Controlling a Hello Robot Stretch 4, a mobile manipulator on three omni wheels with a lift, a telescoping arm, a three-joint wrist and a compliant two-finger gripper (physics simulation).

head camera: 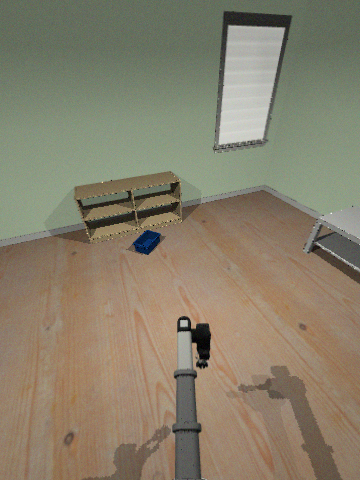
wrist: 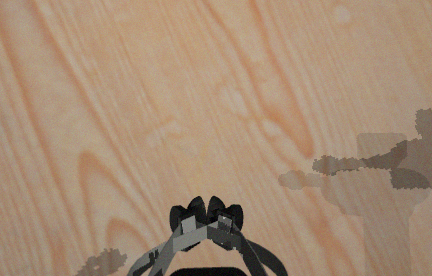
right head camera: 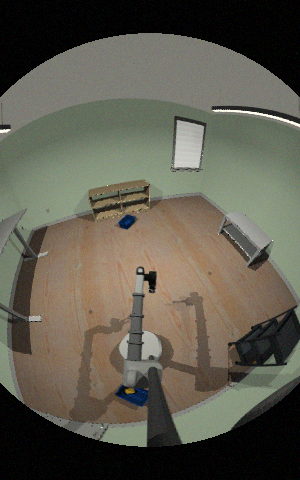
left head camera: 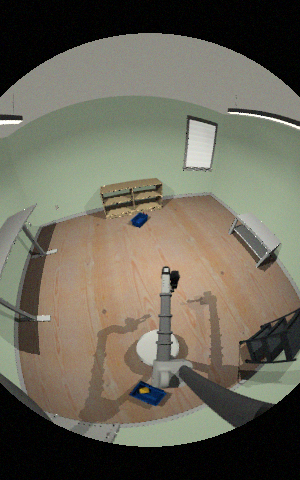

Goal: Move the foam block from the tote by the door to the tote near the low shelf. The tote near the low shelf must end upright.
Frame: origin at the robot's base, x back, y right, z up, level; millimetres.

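Seen in the pictures: gripper, between the fingertips: [head camera: 201,366] [wrist: 206,212] [right head camera: 151,291] [left head camera: 170,291]; robot's base, origin of its link: [right head camera: 141,347] [left head camera: 156,347].
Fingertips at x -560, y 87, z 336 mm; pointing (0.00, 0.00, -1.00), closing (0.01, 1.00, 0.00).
Pixels of each thing's top centre, then the offset from my fingertips to it. Level surfaces: height alone.
- yellow foam block, centre of its top: [left head camera: 143,390] [right head camera: 129,390] dx +1104, dy -185, dz -315 mm
- blue tote, centre of its top: [head camera: 146,238] [left head camera: 139,217] [right head camera: 126,218] dx -1478, dy -496, dz -244 mm
- low wooden shelf, height of its surface: dz +246 mm
The yellow foam block [left head camera: 144,390] [right head camera: 130,391] lies in the blue tote by the door [left head camera: 158,398] [right head camera: 140,398], on the floor beside my base. The other blue tote [head camera: 142,247] [left head camera: 139,220] [right head camera: 127,222] stands upright on the floor in front of the low shelf. My gripper [head camera: 202,363] [wrist: 206,212] is shut and empty, with its fingertips together above bare floor. It is well short of the tote near the low shelf. The foam block does not show in the wrist view.
The low wooden shelf [head camera: 127,183] [left head camera: 132,184] [right head camera: 120,187] stands against the far wall. A white bench [head camera: 345,220] [left head camera: 260,227] [right head camera: 249,227] is at the right. A dark rack stands at the lower right, and a table stands along the left wall in both side head views.
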